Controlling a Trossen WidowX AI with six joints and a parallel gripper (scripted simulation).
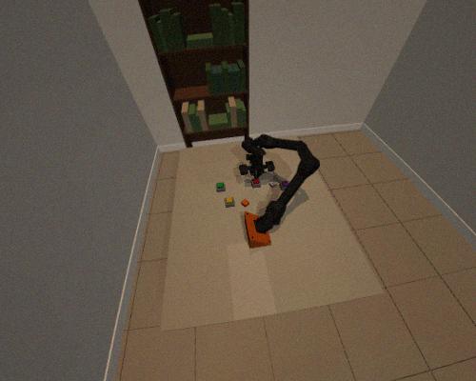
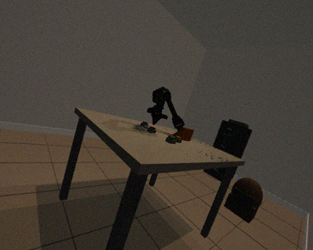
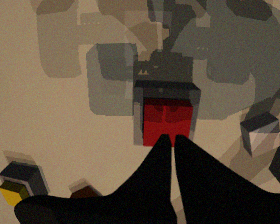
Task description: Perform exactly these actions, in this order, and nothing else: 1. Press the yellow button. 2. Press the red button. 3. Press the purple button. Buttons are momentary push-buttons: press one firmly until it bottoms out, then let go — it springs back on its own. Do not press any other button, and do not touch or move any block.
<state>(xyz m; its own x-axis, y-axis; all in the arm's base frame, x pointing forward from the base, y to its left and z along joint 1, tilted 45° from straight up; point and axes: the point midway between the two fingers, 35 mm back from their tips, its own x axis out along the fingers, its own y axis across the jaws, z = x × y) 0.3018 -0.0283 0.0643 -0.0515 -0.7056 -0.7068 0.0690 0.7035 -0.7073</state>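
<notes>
Right now my gripper tip is 30 mm above the red button. The rest, counted from my gripper tip: small orange block: 120 mm behind, 100 mm to the left, 50 mm below; then purple button: 160 mm to the right, 60 mm behind, 20 mm below; then small white block: 100 mm to the right, 50 mm below, 30 mm behind.
</notes>
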